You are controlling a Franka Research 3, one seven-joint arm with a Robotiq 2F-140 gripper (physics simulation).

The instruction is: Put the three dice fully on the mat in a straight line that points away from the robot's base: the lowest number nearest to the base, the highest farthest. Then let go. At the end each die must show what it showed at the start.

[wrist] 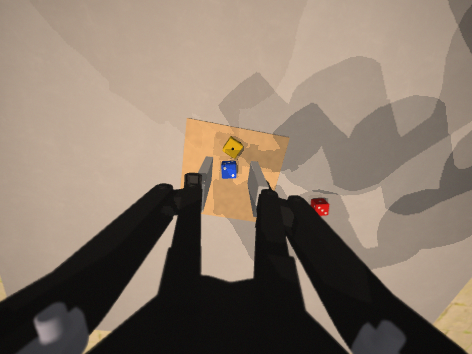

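Observation:
The orange mat (197, 137) lies in the middle of the wrist view. A yellow die (233, 147) is over its upper middle, turned askew to the mat's edges. One dark pip shows on it; whether it lies flat or tilted, I cannot tell. A blue die (229, 170) with two white pips on its large visible face is just below the yellow die in the view, very close to it. A red die (320, 207), with three white pips on one face, lies off the mat to the right. My gripper (230, 170) is partly open around the blue die's place in view, holding nothing.
The pale table top (100, 165) surrounds the mat and carries broad dark shadows on the right. The gripper's black linkages cover the lower part of the view and hide some of the table. Yellowish floor shows at the lower corners.

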